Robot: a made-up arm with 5 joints. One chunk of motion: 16 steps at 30 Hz.
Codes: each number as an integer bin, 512 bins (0 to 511) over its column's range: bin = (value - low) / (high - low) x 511, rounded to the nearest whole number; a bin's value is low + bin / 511 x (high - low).
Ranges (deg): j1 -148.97..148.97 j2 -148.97..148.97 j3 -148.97..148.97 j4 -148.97..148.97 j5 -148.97..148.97
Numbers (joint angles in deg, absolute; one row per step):
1: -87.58 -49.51 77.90 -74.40 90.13
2: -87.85 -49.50 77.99 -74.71 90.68
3: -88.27 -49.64 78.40 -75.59 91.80
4: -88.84 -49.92 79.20 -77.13 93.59
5: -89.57 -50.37 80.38 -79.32 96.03
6: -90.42 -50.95 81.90 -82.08 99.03
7: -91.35 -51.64 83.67 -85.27 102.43
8: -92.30 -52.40 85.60 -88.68 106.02
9: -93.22 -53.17 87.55 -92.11 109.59
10: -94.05 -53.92 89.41 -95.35 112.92
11: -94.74 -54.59 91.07 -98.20 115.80
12: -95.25 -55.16 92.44 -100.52 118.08
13: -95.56 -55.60 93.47 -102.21 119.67
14: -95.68 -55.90 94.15 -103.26 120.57
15: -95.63 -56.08 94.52 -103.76 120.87
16: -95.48 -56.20 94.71 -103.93 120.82
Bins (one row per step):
1: 105 171 389 128 410
2: 105 171 389 127 411
3: 104 170 390 126 413
4: 103 170 391 123 416
5: 102 169 393 119 420
6: 100 168 396 115 425
7: 99 167 399 109 431
8: 97 166 402 103 437
9: 96 164 406 98 443
10: 94 163 409 92 449
11: 93 162 412 87 454
12: 92 161 414 83 458
13: 92 160 416 80 461
14: 91 160 417 78 462
15: 91 159 418 78 463
16: 92 159 418 77 463

